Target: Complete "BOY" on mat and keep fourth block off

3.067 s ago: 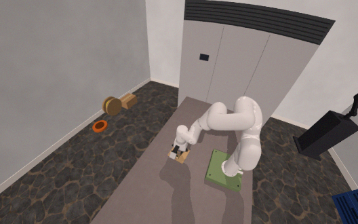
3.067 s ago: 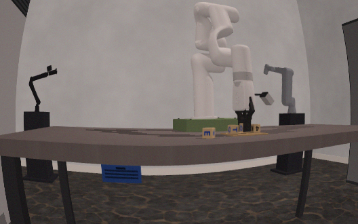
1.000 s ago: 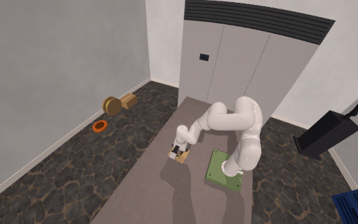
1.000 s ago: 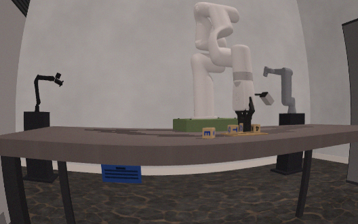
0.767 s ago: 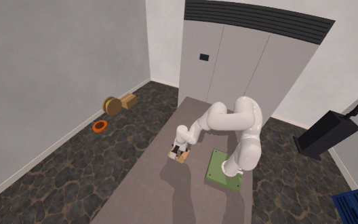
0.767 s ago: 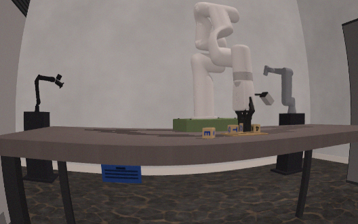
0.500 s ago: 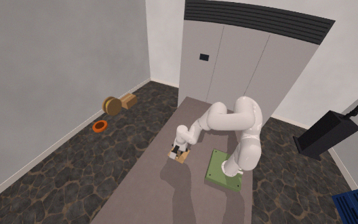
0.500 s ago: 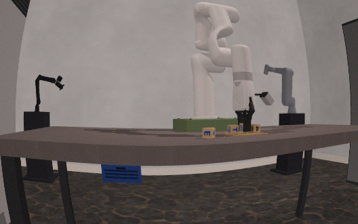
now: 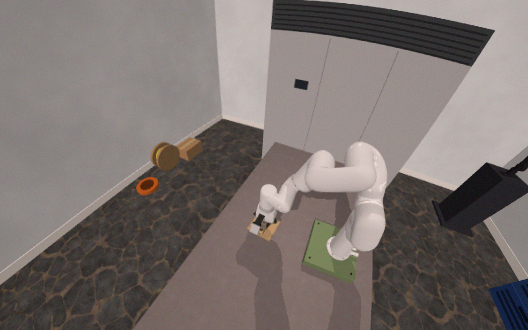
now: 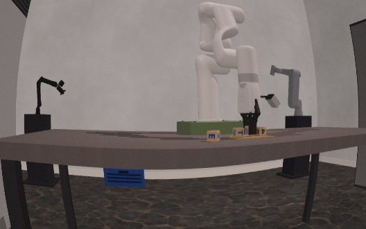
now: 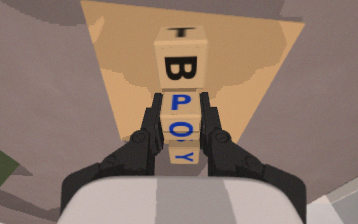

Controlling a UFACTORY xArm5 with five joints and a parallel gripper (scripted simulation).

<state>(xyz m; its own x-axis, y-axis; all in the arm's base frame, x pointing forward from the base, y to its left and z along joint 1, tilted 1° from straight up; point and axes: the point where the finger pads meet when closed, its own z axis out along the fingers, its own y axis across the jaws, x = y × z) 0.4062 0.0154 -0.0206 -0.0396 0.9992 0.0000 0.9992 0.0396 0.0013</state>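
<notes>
The tan mat lies 30 mm below my hand.
</notes>
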